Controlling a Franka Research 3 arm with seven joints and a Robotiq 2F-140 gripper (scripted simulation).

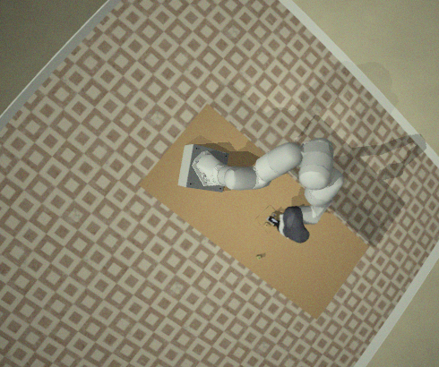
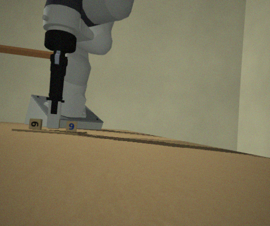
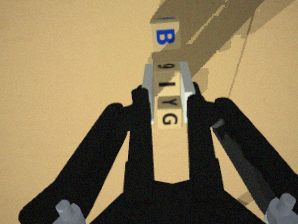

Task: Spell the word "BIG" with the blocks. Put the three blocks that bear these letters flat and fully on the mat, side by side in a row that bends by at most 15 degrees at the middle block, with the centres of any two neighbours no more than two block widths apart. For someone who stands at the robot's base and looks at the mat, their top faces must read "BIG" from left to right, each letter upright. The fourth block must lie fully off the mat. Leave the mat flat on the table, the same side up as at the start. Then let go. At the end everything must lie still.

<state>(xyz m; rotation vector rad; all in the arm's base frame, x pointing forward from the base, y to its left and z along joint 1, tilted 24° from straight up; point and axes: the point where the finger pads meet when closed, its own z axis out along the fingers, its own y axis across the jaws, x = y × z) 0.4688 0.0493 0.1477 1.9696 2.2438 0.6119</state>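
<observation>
Right now my hand is 4 cm above the thin mat.
</observation>
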